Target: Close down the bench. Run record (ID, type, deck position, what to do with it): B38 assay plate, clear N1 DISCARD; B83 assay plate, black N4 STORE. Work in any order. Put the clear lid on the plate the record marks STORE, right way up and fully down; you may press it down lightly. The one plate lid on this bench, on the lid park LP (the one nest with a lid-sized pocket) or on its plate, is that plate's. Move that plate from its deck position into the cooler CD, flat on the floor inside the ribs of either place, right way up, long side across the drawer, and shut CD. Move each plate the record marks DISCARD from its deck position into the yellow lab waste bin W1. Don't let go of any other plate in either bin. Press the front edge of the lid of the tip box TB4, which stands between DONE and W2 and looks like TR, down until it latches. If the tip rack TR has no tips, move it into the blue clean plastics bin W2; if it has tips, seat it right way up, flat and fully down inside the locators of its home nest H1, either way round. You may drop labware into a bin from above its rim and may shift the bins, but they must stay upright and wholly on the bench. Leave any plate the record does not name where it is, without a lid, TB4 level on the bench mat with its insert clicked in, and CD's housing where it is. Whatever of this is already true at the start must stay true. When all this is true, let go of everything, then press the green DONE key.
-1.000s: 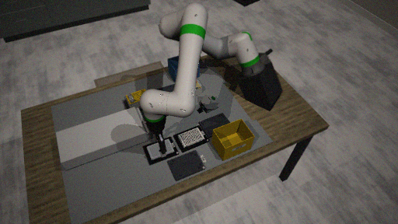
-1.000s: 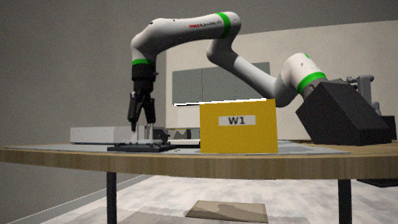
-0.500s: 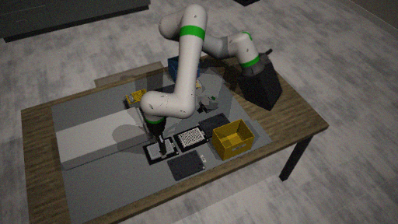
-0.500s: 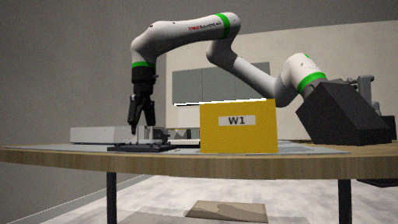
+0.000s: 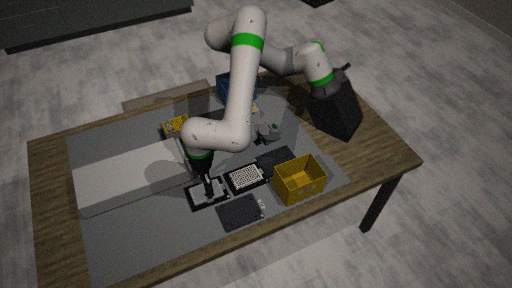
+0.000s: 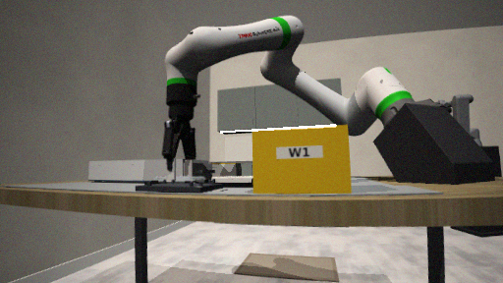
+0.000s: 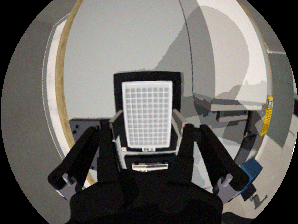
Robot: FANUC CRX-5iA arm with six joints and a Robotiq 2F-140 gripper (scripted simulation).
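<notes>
Now: the clear plate 20 mm below my hand. From my hand the other things lie so: black deck nest 30 mm below; then clear lid 60 mm ahead, 210 mm to the right, 10 mm below; then pale well plate 180 mm behind, 40 mm to the left, 20 mm below.
</notes>
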